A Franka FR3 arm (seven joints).
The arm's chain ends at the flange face. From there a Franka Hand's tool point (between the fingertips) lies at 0.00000 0.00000 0.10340 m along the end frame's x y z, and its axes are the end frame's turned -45 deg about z.
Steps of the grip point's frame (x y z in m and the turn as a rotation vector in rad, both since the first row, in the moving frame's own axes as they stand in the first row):
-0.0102 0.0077 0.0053 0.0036 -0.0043 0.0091
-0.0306 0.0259 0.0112 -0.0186 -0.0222 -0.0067
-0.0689 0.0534 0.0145 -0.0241 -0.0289 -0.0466
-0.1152 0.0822 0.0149 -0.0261 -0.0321 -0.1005
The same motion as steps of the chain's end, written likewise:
-0.0012 0.0126 0.0053 -0.0005 -0.0056 0.0091
-0.0031 0.0370 0.0112 -0.0288 -0.0025 -0.0067
-0.0107 0.0826 0.0146 -0.0375 -0.0034 -0.0466
-0.0231 0.1353 0.0150 -0.0412 -0.0042 -0.1005

